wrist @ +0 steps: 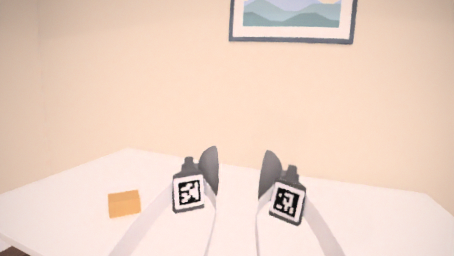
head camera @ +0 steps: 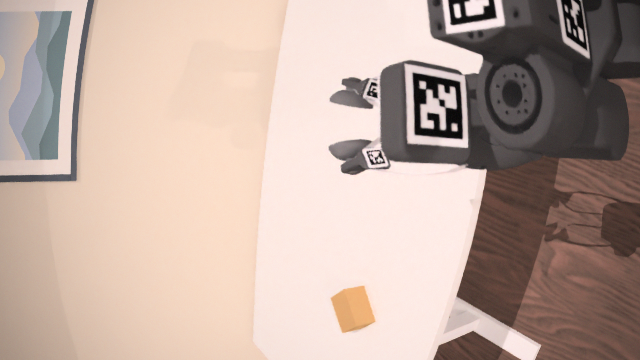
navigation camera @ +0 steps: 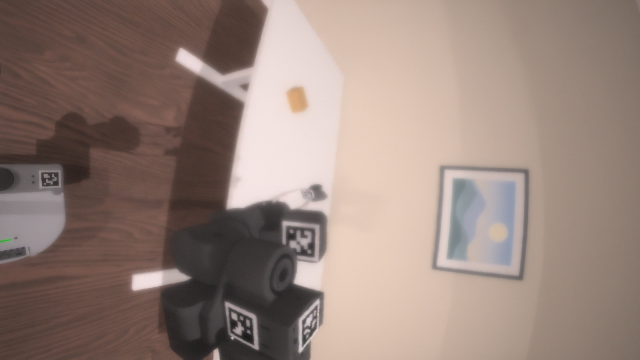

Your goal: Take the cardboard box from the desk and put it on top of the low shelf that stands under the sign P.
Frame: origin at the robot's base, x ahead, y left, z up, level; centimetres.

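Seen in the pictures: gripper, fingertip midpoint: (wrist: 239, 165) (head camera: 339, 125) (navigation camera: 320, 205).
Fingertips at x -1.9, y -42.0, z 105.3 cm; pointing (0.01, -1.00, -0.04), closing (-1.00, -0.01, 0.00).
Observation:
A point is followed by its place in that frame.
The cardboard box (head camera: 354, 309) @[y -78.3, x 32.0, z 76.2 cm] (navigation camera: 297, 99) @[y -78.1, x 32.3, z 76.4 cm] (wrist: 124, 204) @[y -78.5, x 31.6, z 75.9 cm] is a small orange-tan block on the white desk (head camera: 310, 225) @[y -103.3, x 18.0, z 72.1 cm] (navigation camera: 280, 145) @[y -73.9, x 13.5, z 72.1 cm] (wrist: 370, 215) @[y -91.5, x -46.6, z 72.1 cm]. In the head camera view it is near the desk's lower end; in the wrist view it is left of both fingers. My gripper (head camera: 350, 125) @[y -42.0, x -1.9, z 105.3 cm] (wrist: 239, 165) @[y -42.0, x -1.9, z 105.3 cm] is open, with a gap between its fingertips. It is over the desk, pointing toward the wall, well to one side of the box and apart from it. In the navigation camera view one finger shows and the gripper body hides the other. The low shelf and sign P do not show.
A beige wall (head camera: 175, 225) @[y -136.6, x 22.4, z 98.3 cm] (navigation camera: 400, 125) @[y -138.3, x 31.4, z 109.5 cm] (wrist: 150, 90) @[y -141.9, x 51.8, z 106.7 cm] rises behind the desk, with a framed mountain picture (head camera: 37, 100) @[y -127.7, x -14.0, z 146.6 cm] (navigation camera: 481, 222) @[y -126.9, x -19.0, z 154.6 cm] (wrist: 292, 15) @[y -126.8, x -19.4, z 143.7 cm] on it. White desk legs (head camera: 505, 337) (navigation camera: 200, 70) stick out over the brown wooden floor (head camera: 575, 300) @[y -56.7, x 44.6, z 0.0 cm] (navigation camera: 100, 75) @[y -31.6, x 44.5, z 0.1 cm]. My base (navigation camera: 35, 215) @[y -8.4, x -12.1, z 16.0 cm] stands at the left in the navigation view.

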